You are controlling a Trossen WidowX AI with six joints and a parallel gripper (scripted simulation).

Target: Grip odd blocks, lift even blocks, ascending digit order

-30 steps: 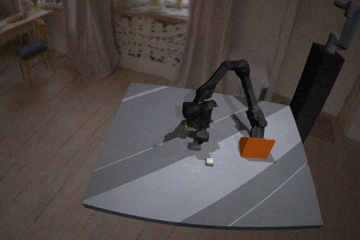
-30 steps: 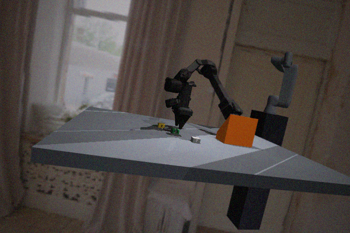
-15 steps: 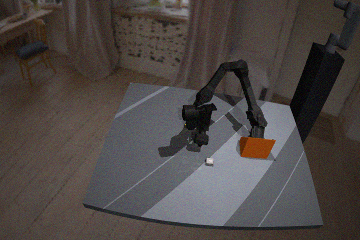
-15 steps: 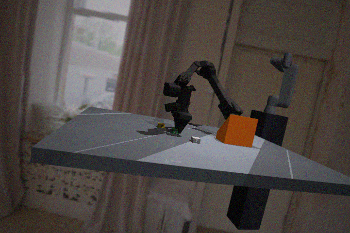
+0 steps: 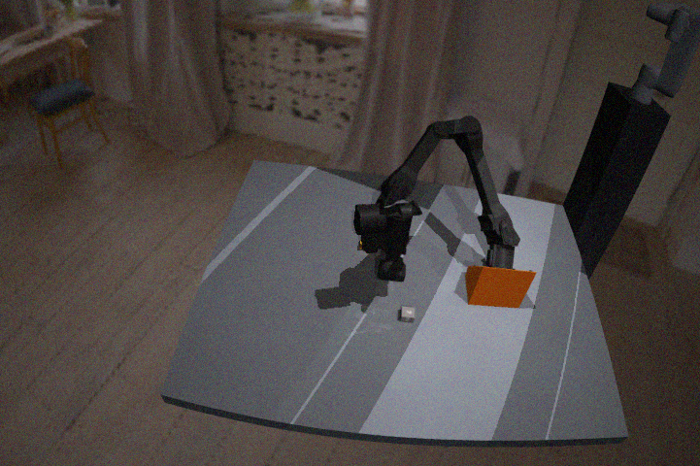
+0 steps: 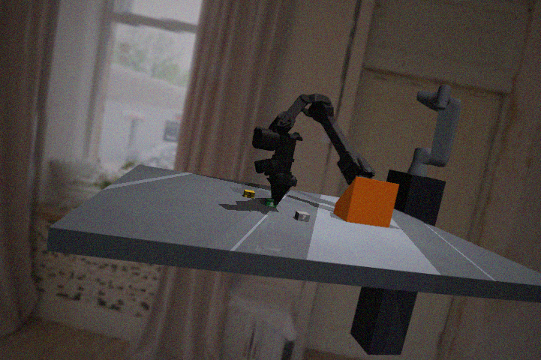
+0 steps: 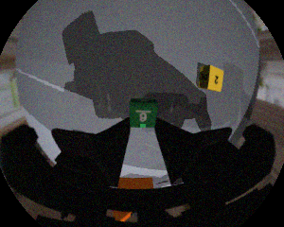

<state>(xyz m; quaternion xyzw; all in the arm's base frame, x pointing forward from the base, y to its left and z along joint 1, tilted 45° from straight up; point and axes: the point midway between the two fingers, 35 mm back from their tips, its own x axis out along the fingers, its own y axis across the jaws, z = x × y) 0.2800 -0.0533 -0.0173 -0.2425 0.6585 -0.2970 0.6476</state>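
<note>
Right now my gripper tip is 130 mm to the right of the white block and 40 mm past it. From my gripper tip the other things lie so: yellow block (100 mm to the right, 60 mm ahead); then green block (10 mm ahead).
</note>
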